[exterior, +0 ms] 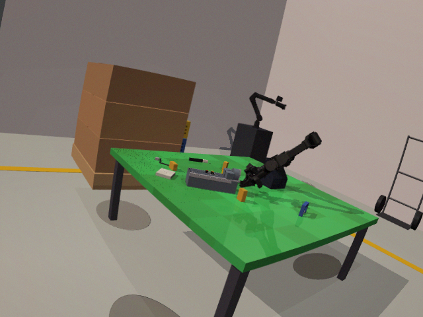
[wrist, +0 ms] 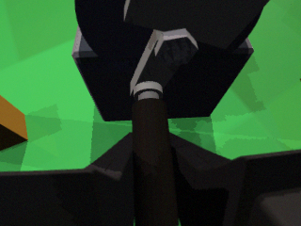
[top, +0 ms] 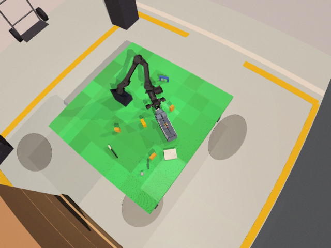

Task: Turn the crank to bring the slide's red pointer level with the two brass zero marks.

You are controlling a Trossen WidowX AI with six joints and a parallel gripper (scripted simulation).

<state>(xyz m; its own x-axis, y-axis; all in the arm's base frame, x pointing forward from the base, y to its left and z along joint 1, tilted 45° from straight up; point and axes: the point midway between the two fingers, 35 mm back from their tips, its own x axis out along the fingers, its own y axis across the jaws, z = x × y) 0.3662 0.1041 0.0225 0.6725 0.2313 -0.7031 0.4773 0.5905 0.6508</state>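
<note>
Right now the dark handle is 30 mm above my gripper tip, 20 mm behind it and 10 mm to the left of it. The rest, counted from my gripper tip: blue bracket (320 mm to the left, 180 mm behind); red pointer (170 mm ahead, 110 mm to the right, 50 mm above); white pad (300 mm ahead, 270 mm to the right, 20 mm below).
</note>
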